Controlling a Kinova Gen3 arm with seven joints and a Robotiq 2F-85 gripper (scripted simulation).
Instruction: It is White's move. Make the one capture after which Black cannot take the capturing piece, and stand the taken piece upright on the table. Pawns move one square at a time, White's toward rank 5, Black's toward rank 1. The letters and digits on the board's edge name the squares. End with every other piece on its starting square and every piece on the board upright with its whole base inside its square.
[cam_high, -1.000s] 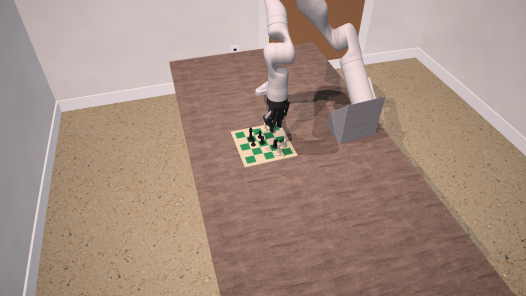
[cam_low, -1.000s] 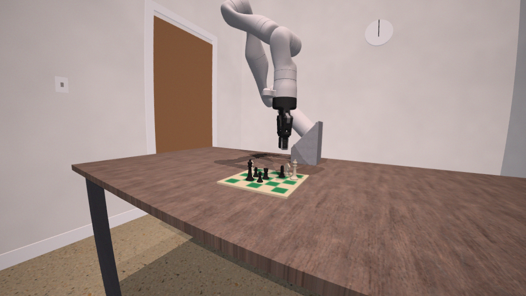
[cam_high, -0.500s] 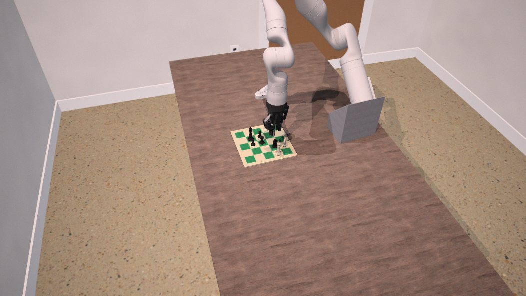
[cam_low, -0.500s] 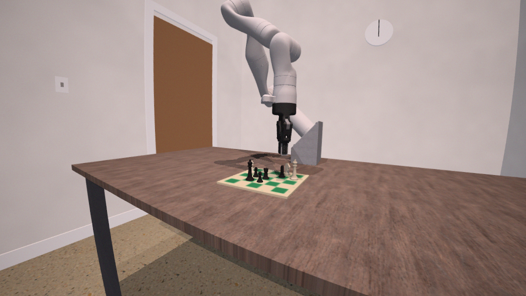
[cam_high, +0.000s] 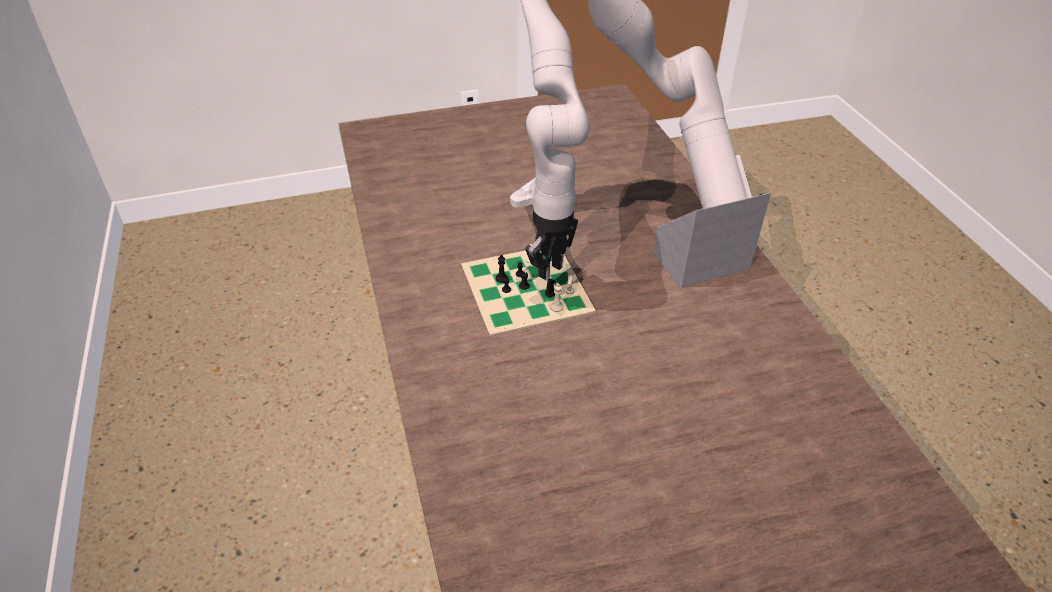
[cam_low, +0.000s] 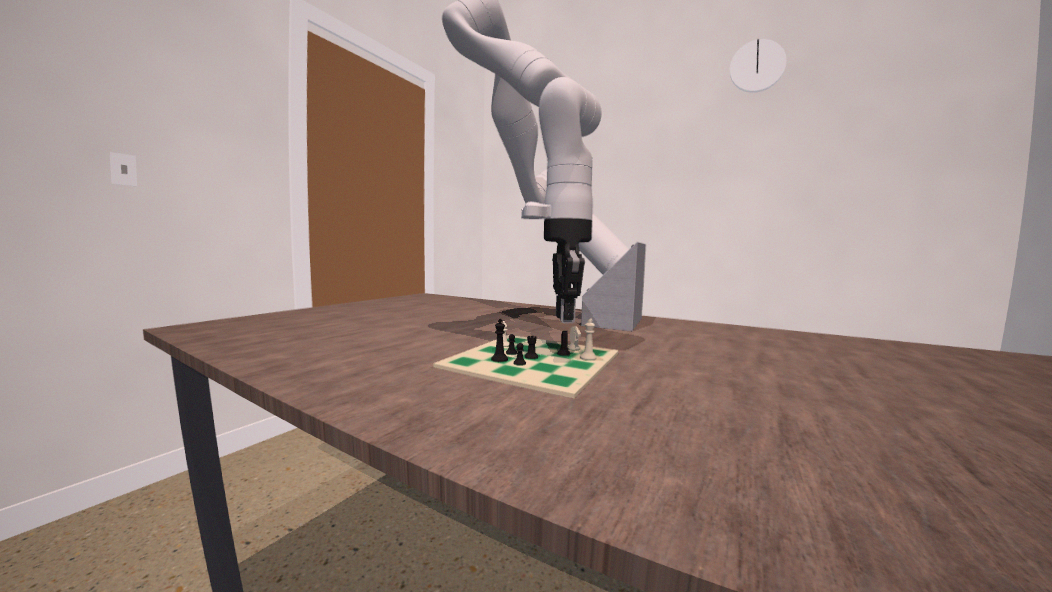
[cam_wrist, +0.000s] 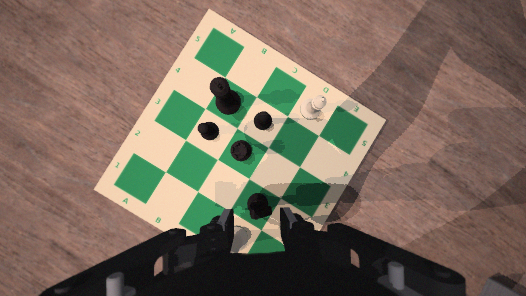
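The cream chessboard lies 8 cm below my hand, 4 cm to the right of it and 4 cm ahead of it. From my hand the other things lie so: white pawn 11 cm to the right, 5 cm below; then black king 8 cm to the right, 7 cm ahead, 4 cm below.
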